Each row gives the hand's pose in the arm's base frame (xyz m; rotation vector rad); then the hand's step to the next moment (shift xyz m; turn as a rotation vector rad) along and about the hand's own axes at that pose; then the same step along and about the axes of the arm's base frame.
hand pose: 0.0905 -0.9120 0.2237 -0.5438 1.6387 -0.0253
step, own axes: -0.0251 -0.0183 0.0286 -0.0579 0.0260 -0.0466
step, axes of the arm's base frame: 0.0340 0.0013 0.0249 -0.0502 0.0301 0.0527
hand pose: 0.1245 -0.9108 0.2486 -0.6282 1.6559 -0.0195
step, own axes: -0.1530 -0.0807 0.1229 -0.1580 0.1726 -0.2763
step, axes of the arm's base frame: 0.1518 0.0352 0.1441 -0.3136 0.1184 0.1369
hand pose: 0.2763 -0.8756 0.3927 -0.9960 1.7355 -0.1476
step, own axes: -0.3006 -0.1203 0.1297 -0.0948 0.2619 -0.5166
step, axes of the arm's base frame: 0.1954 0.1730 0.2314 -0.5676 0.0466 0.1419
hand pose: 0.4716 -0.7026 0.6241 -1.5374 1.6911 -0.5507
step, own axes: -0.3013 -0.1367 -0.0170 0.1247 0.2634 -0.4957
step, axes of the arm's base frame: 0.0661 0.2642 0.1886 -0.5469 -0.1619 0.0730
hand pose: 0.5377 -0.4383 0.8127 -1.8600 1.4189 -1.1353
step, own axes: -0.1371 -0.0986 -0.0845 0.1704 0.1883 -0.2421
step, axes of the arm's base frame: -0.0362 0.1664 0.0815 -0.2867 -0.2012 0.0200
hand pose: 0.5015 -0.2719 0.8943 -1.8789 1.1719 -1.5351
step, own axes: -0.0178 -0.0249 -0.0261 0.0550 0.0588 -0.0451
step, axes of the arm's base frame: -0.0168 0.0326 0.0166 -0.0607 -0.0695 -0.0014
